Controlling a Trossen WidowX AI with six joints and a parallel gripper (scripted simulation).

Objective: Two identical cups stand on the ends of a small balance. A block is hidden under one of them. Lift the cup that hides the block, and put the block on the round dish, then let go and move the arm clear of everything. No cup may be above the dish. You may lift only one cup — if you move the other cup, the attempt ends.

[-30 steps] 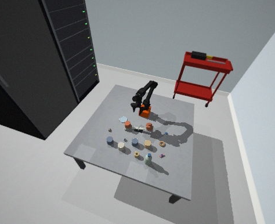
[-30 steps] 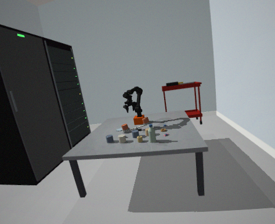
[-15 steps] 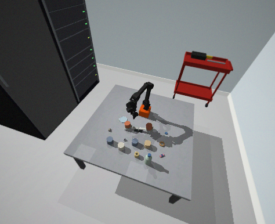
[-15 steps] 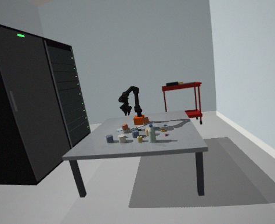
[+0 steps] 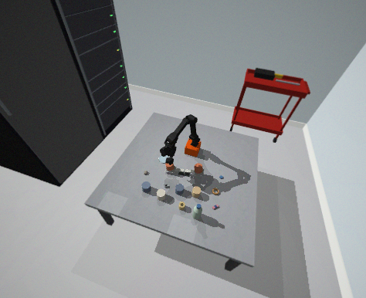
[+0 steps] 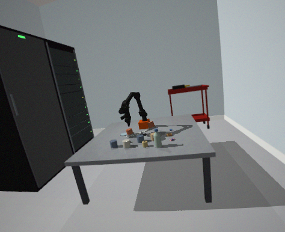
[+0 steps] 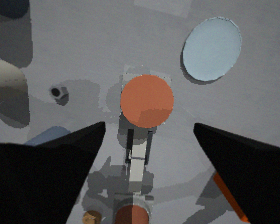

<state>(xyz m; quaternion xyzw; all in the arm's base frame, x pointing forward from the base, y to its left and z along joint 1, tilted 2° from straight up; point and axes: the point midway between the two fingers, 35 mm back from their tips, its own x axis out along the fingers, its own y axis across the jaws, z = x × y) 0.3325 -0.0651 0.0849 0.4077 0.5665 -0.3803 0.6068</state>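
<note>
The orange cup lies 10 mm ahead of my gripper tip, 20 mm to the right of it and 70 mm below it. Round my gripper tip: nut: 170 mm ahead, 60 mm to the left, 120 mm below; then pale blue round dish: 70 mm behind, 130 mm to the right, 130 mm below; then grey block: 90 mm below.
</note>
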